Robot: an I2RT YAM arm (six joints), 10 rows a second.
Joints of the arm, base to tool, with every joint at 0 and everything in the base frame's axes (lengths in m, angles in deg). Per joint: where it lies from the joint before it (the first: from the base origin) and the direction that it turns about. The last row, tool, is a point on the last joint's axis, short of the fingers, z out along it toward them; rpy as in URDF.
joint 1: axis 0 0 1 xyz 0 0 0.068
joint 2: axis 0 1 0 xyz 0.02 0.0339 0.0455
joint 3: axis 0 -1 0 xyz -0.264 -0.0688 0
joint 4: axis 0 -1 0 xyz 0.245 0.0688 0.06
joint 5: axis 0 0 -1 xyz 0.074 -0.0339 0.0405
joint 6: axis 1 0 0 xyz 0.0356 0 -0.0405
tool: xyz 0 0 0 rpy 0 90 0
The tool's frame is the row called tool.
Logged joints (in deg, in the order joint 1, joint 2, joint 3, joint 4, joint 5, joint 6), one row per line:
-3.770 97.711 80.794 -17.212 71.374 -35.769
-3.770 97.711 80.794 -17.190 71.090 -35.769
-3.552 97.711 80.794 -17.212 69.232 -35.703
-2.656 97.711 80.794 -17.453 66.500 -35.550
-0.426 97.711 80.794 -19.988 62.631 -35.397
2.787 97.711 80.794 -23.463 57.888 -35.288
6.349 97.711 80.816 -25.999 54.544 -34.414
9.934 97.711 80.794 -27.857 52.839 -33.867
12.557 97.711 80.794 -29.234 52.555 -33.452
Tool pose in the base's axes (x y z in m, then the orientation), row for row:
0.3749 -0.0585 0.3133 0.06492 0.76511 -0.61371 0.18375
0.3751 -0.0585 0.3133 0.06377 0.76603 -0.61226 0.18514
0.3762 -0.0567 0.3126 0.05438 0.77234 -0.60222 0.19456
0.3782 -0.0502 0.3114 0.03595 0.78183 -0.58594 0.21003
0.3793 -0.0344 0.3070 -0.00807 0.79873 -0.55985 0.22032
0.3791 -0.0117 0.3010 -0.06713 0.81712 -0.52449 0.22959
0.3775 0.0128 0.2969 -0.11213 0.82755 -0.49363 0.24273
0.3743 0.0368 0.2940 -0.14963 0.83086 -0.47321 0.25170
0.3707 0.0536 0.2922 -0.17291 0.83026 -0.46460 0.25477
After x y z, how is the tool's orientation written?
As a quaternion, x y z w.
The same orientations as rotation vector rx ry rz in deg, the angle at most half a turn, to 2 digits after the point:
10.49 123.62 -99.16
10.30 123.68 -98.85
8.74 124.06 -96.74
5.73 124.55 -93.34
-1.28 126.55 -88.70
-10.58 128.83 -82.69
-17.56 129.58 -77.30
-23.32 129.50 -73.76
-26.91 129.20 -72.30

